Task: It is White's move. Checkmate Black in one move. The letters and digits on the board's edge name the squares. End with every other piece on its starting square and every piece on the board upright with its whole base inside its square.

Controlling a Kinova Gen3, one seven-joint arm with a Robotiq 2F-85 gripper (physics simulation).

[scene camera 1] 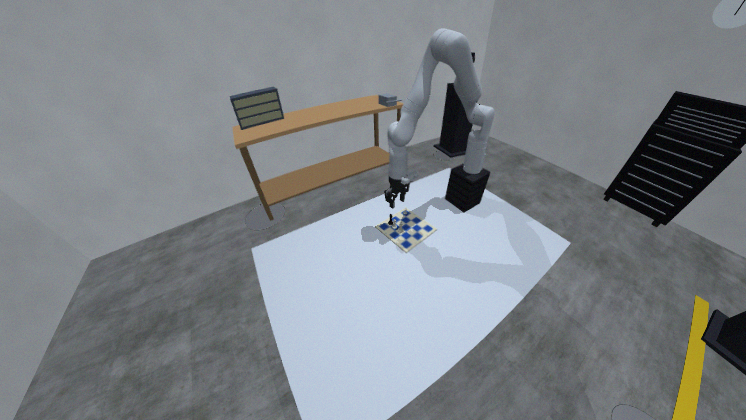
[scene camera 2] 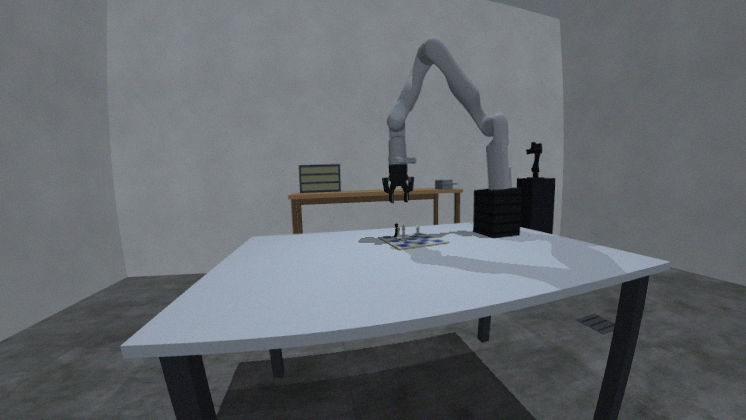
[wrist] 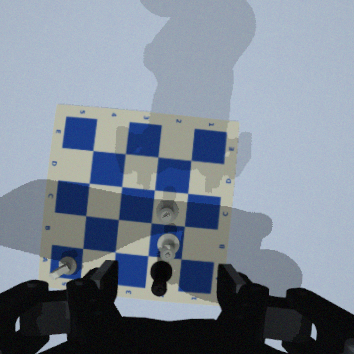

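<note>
A chessboard and the gripper appear in the pictures, and the wrist view shows the gripper too.
</note>
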